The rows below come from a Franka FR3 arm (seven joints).
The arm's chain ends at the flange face. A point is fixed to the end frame.
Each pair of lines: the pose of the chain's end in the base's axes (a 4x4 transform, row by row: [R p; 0 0 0 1], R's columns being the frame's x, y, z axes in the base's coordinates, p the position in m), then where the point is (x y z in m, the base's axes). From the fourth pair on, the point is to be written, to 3 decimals.
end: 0.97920 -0.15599 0.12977 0.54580; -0.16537 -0.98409 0.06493 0.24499; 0.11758 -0.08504 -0.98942 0.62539; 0 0 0 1
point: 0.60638 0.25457 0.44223
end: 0.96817 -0.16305 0.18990 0.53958; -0.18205 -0.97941 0.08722 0.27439; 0.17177 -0.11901 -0.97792 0.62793; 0 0 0 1
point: 0.61119 0.28758 0.44903
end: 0.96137 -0.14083 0.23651 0.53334; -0.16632 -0.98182 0.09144 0.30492; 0.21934 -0.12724 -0.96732 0.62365; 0 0 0 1
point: 0.61347 0.31949 0.44851
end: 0.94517 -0.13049 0.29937 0.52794; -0.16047 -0.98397 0.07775 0.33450; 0.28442 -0.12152 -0.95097 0.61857; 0 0 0 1
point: 0.619 0.347 0.449
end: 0.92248 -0.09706 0.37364 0.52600; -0.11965 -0.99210 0.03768 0.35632; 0.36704 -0.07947 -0.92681 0.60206; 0 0 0 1
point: 0.631 0.362 0.440
